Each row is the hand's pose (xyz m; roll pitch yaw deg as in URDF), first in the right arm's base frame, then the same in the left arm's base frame.
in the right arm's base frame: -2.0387 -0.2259 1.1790 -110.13 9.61 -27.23
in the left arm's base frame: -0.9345 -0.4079 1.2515 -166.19 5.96 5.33
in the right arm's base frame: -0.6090 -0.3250 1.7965 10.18 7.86 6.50
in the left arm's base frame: 0.1551 0.7015 1.1206 -43.76 32.62 26.88
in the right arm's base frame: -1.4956 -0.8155 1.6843 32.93 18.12 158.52
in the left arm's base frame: -0.2573 0.0204 1.7573 88.34 5.05 -148.55
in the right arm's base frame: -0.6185 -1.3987 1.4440 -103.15 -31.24 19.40
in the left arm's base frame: 0.8218 0.0034 1.7082 -138.21 13.03 66.38
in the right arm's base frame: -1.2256 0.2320 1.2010 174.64 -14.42 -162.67
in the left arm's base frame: -0.5460 0.1548 0.6161 -129.98 -45.07 -152.08
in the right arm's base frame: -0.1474 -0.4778 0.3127 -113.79 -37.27 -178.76
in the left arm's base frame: 0.8858 -0.3402 0.2157 -39.76 -41.44 170.91
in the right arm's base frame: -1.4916 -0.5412 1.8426 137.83 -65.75 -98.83
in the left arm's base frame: -0.4389 0.2543 1.6451 -12.81 -56.65 88.79
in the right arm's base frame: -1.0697 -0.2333 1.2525 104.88 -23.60 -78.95
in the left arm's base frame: -0.1664 0.0894 0.9243 41.56 -54.51 5.76
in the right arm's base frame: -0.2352 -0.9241 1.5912 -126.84 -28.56 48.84
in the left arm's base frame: 0.8329 0.4776 1.2973 -138.98 25.81 89.98
